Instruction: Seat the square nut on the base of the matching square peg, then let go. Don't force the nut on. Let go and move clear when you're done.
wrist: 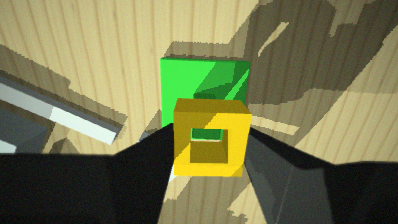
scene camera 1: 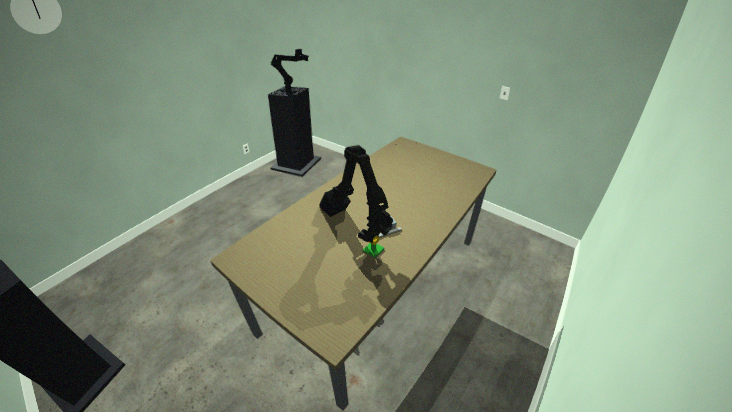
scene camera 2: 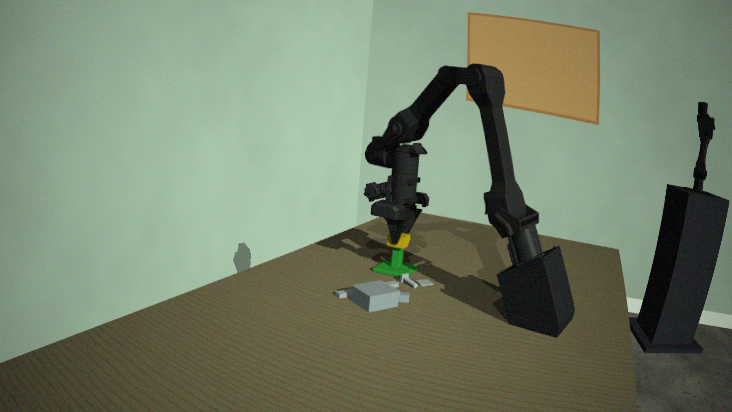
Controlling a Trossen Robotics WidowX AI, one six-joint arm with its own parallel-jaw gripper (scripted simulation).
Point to a grey block-shaped object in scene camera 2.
373, 296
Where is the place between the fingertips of my gripper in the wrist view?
208, 130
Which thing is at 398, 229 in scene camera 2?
My gripper.
